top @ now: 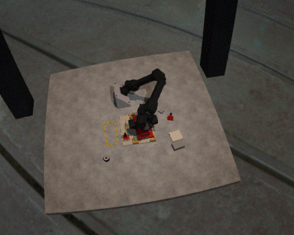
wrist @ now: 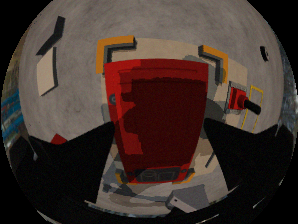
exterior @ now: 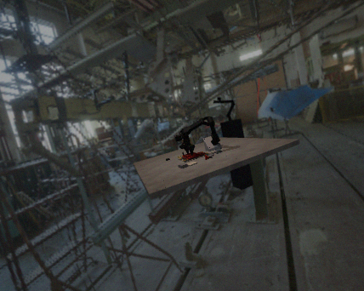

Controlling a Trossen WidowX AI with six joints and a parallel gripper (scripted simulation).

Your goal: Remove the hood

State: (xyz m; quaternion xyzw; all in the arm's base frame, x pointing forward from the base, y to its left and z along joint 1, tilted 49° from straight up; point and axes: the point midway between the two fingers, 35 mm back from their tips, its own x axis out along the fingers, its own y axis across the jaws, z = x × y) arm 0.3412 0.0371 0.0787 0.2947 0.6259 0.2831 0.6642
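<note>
Right now my gripper tip is right at the red hood. From my gripper tip the other things lie so: dark ring: 15 cm ahead, 28 cm to the right, 3 cm below.
</note>
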